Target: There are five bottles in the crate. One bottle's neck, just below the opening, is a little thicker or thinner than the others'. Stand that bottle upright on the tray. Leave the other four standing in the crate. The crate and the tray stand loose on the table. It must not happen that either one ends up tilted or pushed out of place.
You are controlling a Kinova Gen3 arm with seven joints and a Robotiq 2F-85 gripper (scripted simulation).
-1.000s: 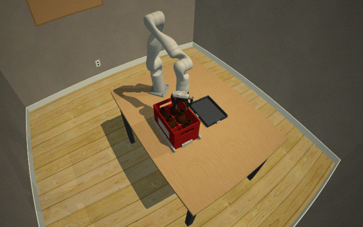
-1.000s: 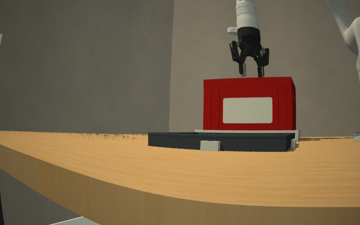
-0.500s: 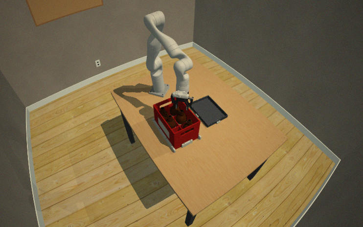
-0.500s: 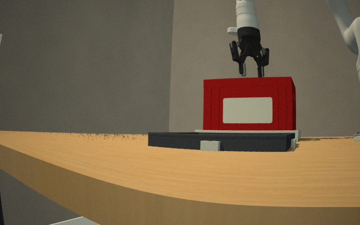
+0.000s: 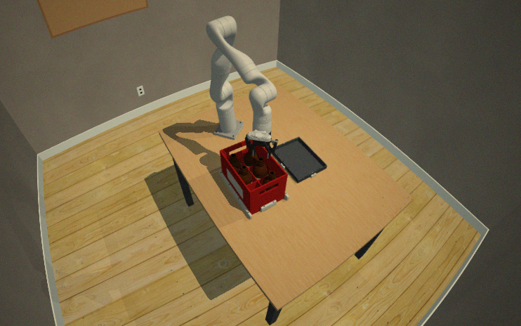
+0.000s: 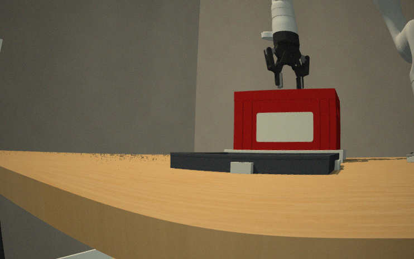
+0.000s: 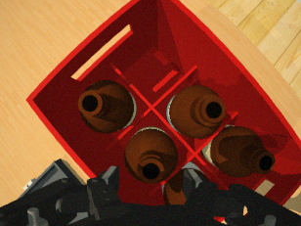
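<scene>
Now: hand 10 mm short of the red crate, 40 mm to the left of it and 120 mm above it. Round my hand: dark grey tray (60 mm behind, 240 mm to the left, 190 mm below); glass bottle (90 mm ahead, 10 mm to the left, 110 mm below).
</scene>
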